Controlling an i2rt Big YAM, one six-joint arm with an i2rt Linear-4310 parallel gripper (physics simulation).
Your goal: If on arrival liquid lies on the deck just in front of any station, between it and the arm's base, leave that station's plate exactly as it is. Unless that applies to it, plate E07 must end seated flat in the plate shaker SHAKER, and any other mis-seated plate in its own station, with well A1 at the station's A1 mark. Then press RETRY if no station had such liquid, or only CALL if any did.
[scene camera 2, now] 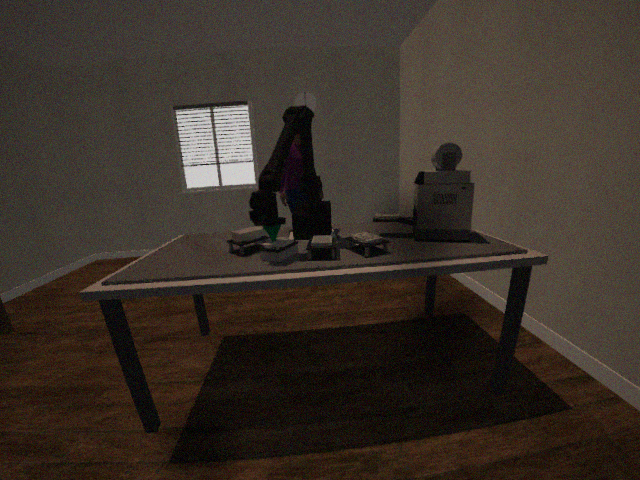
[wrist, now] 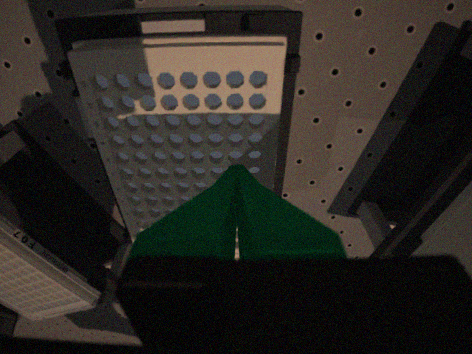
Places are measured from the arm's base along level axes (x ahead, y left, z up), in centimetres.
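Pixels of known places: gripper, fingertip midpoint: (scene camera 2: 274,241) (wrist: 236,176); arm's base, link origin: (scene camera 2: 314,206).
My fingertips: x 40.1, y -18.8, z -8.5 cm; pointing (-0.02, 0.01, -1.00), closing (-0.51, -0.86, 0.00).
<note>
Ahead of a thing's pixels: the offset from my fingertips to its middle. "pt": to the spot under its first point. Level surfaces: height alone.
My gripper (scene camera 2: 271,239) (wrist: 236,176) is shut, its green fingertips together with no object between them. It hangs over a pale plate with blue round wells {dy +2.1, dx +0.9, dz -0.6 cm} (wrist: 215,57), which lies in a dark station {pt dy -5.1, dx +4.0, dz -1.4 cm} (wrist: 294,35); the plate's near part is hidden behind the fingers. Its left side looks uneven against the station, but the tilt is hard to tell. A pale gridded plate {dy +20.8, dx +1.1, dz -0.2 cm} (wrist: 42,282), its label reading like F07 or E07, sits at the lower left, aslant beside a dark frame. I cannot make out SHAKER, RETRY, CALL, A1 marks or any liquid.
Another dark station (wrist: 400,125) stands at the right in the wrist view. In the scene view, stations with plates stand left (scene camera 2: 248,234), centre (scene camera 2: 322,240) and right (scene camera 2: 367,238) on the table {dz -6.8 cm} (scene camera 2: 170,266). A large box-shaped machine {dy +81.8, dx -16.6, dz +16.0 cm} (scene camera 2: 443,209) stands farther right.
</note>
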